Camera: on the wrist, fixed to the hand. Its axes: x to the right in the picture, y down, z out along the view.
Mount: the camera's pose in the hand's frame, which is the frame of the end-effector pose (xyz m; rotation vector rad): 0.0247 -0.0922 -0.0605 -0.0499 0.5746 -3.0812
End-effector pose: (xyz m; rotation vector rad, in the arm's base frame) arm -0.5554 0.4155 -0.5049 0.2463 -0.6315 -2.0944
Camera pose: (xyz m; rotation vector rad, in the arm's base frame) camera -0.6114 0.4168 -0.6031 -0.8632 -0.4180 0.9365
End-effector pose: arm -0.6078 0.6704 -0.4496 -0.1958 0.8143 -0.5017
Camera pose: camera -0.6705 0.5796 -0.4738 0.9382 -0.1974 2.3277
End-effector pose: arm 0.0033 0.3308 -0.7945 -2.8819 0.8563 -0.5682
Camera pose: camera 0.0470 0.3965 -0.7136 0.6669 2.4895 0.5694
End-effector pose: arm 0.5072 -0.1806 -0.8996 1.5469 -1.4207 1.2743
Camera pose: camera 0.5824 -0.1155 -0.8459 1.0299 1.4775 -0.5314
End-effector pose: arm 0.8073 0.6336 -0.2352 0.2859 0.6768 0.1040
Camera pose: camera 0.7885 0.5638 -0.3221 1.0919 -0.9658 2.7711
